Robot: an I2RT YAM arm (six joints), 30 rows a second.
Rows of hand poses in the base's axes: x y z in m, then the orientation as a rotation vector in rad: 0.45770 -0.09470 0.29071 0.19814 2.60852 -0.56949; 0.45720 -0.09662 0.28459 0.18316 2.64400 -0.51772; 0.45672 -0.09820 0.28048 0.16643 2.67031 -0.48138; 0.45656 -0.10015 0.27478 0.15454 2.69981 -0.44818; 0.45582 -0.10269 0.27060 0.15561 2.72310 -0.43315; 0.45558 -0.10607 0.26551 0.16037 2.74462 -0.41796; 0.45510 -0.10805 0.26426 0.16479 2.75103 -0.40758; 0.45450 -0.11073 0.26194 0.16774 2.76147 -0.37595; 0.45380 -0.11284 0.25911 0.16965 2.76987 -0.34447; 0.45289 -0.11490 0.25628 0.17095 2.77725 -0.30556; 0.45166 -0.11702 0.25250 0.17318 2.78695 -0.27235
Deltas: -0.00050 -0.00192 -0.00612 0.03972 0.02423 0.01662; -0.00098 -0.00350 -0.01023 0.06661 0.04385 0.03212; -0.00114 -0.00545 -0.01593 0.09259 0.06720 0.04291; -0.00188 -0.00799 -0.02011 0.10716 0.08687 0.04188; -0.00212 -0.01137 -0.02520 0.12199 0.10453 0.03855; -0.00260 -0.01335 -0.02645 0.13079 0.10853 0.03662; -0.00320 -0.01603 -0.02877 0.15420 0.11315 0.03915; -0.00390 -0.01814 -0.03160 0.17697 0.11624 0.04258; -0.00481 -0.02020 -0.03443 0.20442 0.11768 0.04785; -0.00604 -0.02232 -0.03821 0.22855 0.12248 0.05101
